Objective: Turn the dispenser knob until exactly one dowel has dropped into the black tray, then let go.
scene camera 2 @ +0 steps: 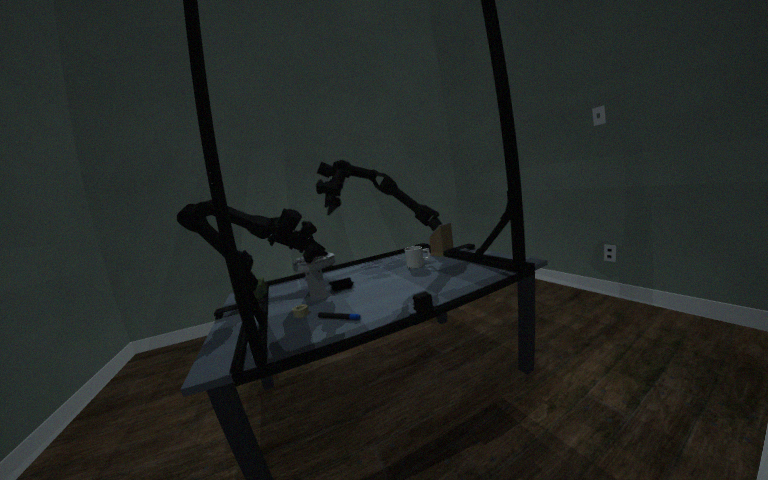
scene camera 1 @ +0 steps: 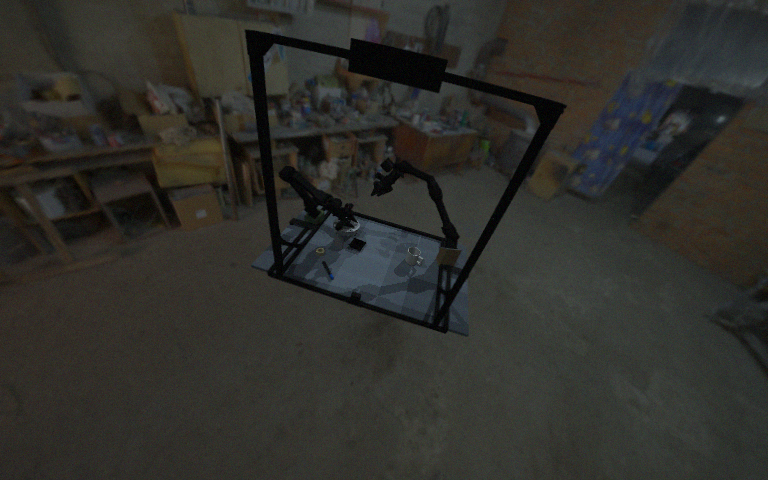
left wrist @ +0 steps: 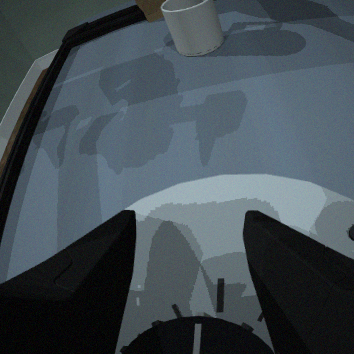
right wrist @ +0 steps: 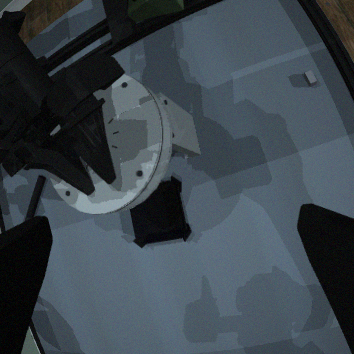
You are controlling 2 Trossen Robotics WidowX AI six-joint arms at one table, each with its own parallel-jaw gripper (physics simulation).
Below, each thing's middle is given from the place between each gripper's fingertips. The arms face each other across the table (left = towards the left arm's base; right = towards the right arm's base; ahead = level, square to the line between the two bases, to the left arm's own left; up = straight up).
My left hand is 60 mm to the right of the black knob (left wrist: 201,325) and 10 mm above it. Round my left hand: white mug (left wrist: 193,35): 400 mm to the right, 110 mm below.
Right now my right hand is 140 mm past the black knob, 110 mm to the right of it and 170 mm above it. From my right hand the other things lie so: white mug: 130 mm behind, 350 mm to the right, 260 mm below.
